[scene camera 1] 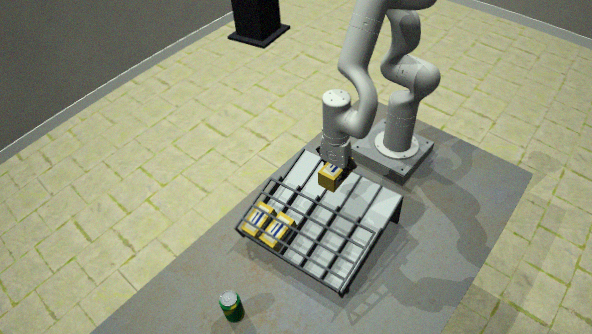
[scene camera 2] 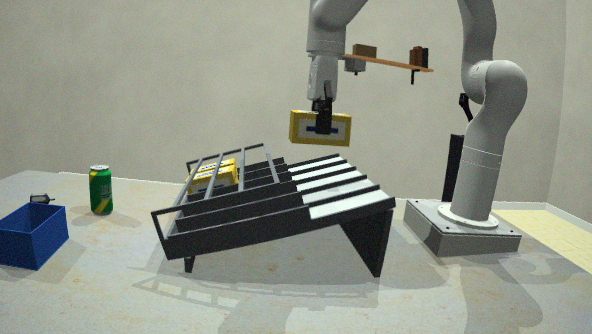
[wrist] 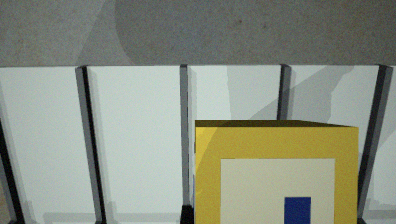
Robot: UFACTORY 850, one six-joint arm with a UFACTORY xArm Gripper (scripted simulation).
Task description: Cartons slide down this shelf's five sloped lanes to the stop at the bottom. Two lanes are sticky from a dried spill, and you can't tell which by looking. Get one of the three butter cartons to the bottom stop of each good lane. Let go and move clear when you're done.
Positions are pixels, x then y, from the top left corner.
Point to a butter carton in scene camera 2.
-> At 302, 123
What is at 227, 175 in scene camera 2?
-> A butter carton.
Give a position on a butter carton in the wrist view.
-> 238, 164
